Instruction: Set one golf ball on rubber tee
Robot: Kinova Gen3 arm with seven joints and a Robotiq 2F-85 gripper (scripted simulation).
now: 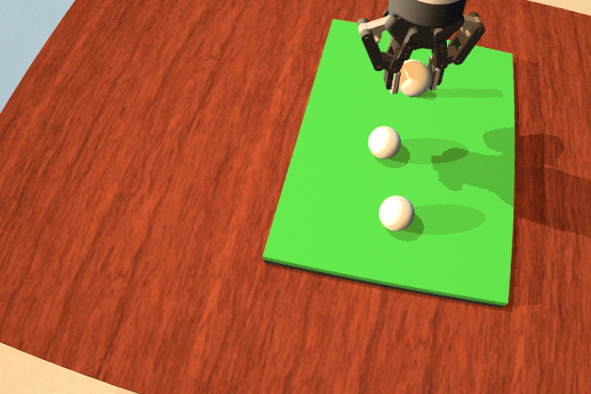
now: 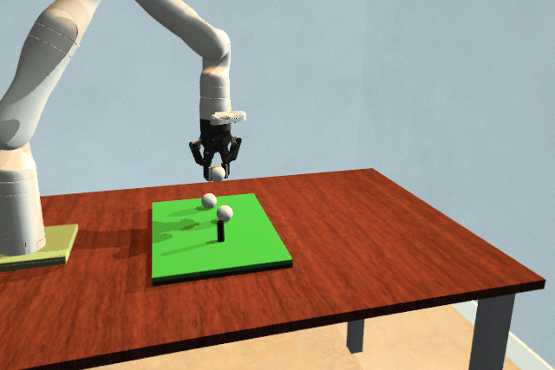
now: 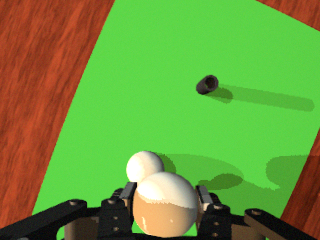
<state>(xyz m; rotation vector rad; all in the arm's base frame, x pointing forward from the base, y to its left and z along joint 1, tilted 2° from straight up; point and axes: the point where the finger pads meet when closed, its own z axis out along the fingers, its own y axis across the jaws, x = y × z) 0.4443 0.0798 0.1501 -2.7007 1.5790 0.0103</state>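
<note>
My hand is 14 cm above the green mat and 6 cm to the left of it.
</note>
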